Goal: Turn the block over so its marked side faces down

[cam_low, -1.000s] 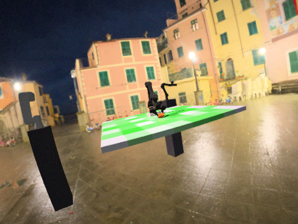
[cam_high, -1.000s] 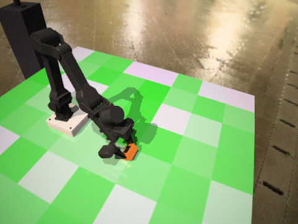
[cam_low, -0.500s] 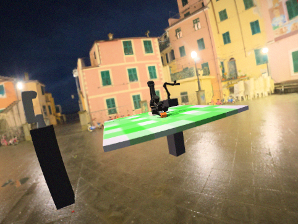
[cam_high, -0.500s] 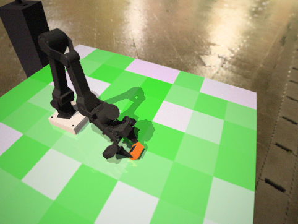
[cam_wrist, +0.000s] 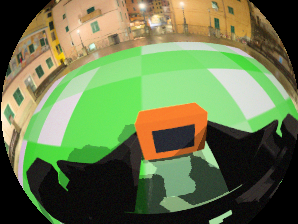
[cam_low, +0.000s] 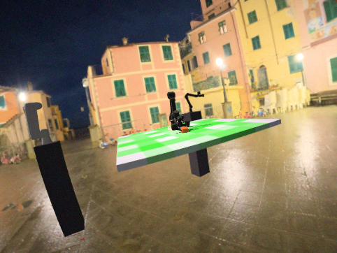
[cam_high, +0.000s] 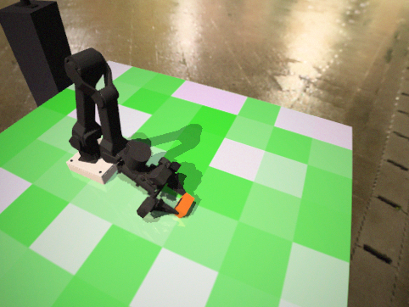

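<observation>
Right now the block is 1 cm behind my gripper tip.
</observation>
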